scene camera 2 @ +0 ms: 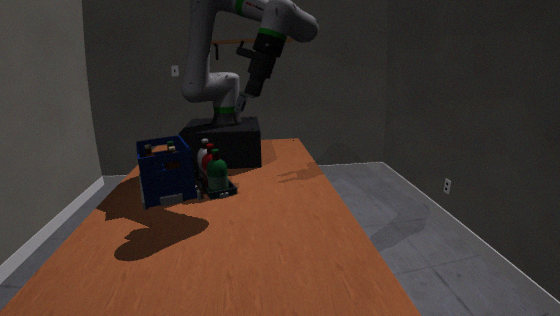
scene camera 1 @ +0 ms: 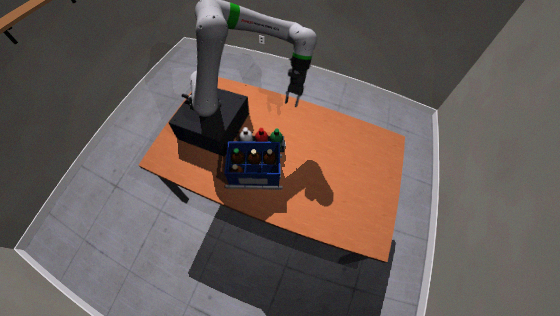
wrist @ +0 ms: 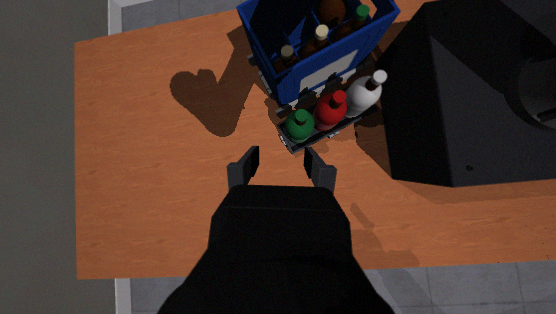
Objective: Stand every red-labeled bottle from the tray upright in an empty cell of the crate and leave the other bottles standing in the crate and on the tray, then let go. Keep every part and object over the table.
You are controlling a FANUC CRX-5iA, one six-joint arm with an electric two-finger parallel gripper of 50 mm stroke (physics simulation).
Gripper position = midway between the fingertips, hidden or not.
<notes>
I see my gripper (scene camera 2: 238, 111), a red-labeled bottle (wrist: 331, 108) and a green bottle (wrist: 299, 124).
My gripper shows as well in the wrist view (wrist: 281, 155).
</notes>
